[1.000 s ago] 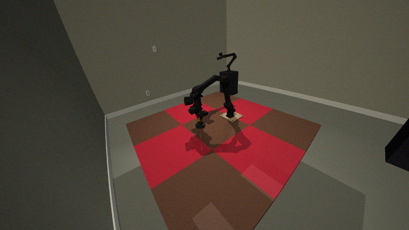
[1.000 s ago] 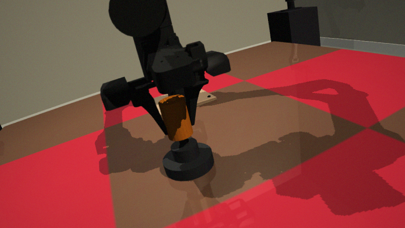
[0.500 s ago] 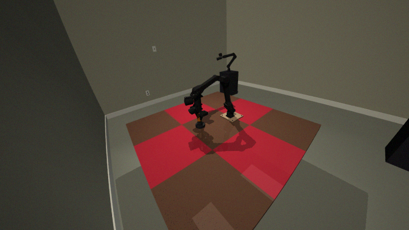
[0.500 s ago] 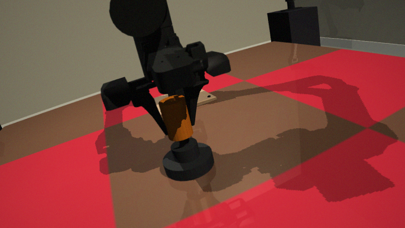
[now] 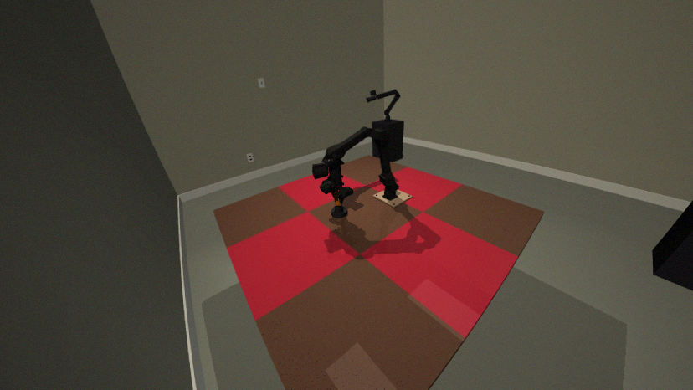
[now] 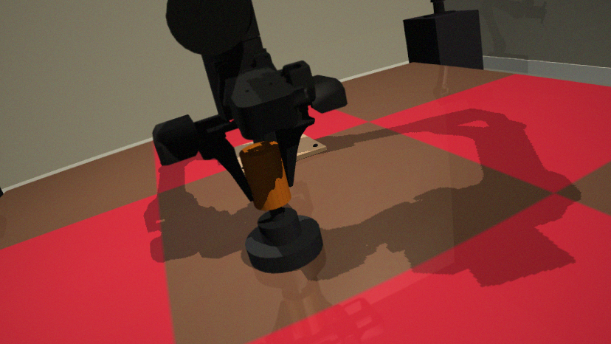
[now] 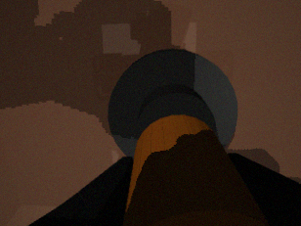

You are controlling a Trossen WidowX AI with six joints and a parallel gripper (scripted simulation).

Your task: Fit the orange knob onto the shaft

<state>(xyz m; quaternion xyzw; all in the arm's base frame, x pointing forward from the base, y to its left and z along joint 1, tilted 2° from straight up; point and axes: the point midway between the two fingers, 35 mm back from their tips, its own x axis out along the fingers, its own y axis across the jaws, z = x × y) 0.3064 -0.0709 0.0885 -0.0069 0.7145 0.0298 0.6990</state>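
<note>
Right now my gripper tip is 20 mm below the orange knob. Also, from my gripper tip: dark round pedestal: 40 mm below.
</note>
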